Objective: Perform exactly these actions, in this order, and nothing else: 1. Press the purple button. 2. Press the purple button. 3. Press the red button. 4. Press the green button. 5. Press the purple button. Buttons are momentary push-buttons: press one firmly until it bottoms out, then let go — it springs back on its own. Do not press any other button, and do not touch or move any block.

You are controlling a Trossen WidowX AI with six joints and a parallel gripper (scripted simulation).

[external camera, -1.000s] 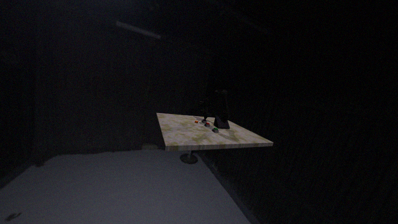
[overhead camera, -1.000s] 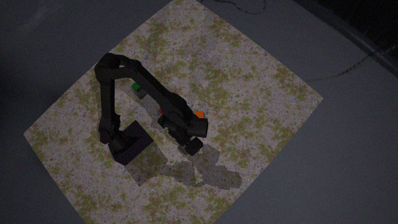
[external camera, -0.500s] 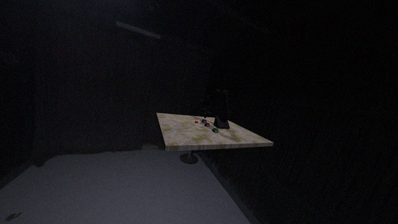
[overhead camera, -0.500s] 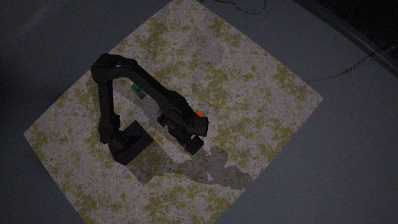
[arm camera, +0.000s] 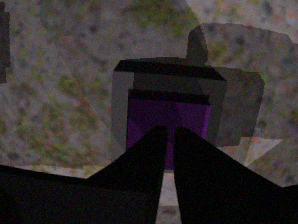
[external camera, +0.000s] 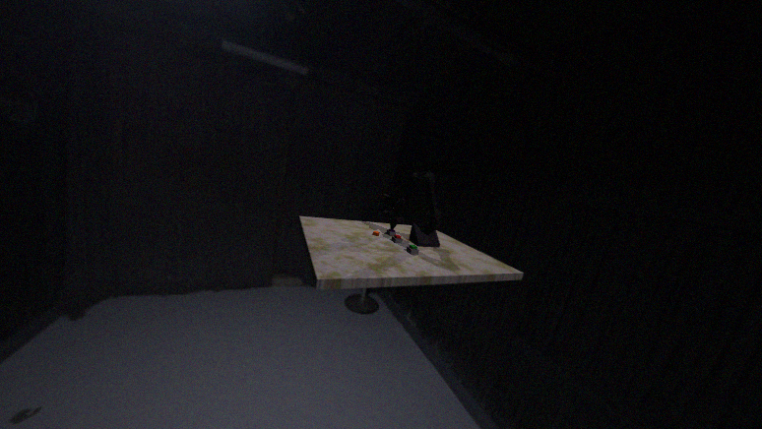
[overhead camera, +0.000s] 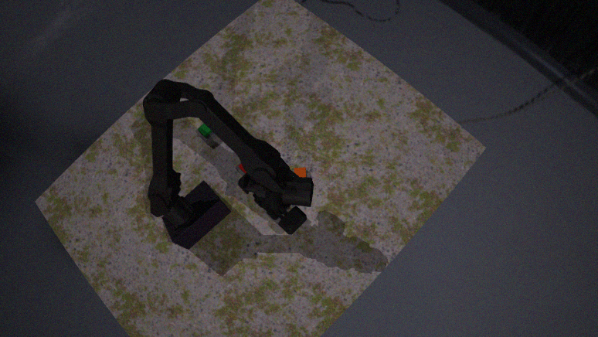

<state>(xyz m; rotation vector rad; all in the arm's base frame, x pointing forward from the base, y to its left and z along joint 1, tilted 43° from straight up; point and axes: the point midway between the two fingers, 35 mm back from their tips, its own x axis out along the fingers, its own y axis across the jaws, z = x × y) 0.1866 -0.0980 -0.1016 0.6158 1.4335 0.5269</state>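
My gripper tip is now 10 mm above the purple button. Also, from my gripper tip: orange block 120 mm ahead, 20 mm to the left, 20 mm below; green button 310 mm to the left, 30 mm ahead; red button 140 mm to the left, 30 mm ahead.
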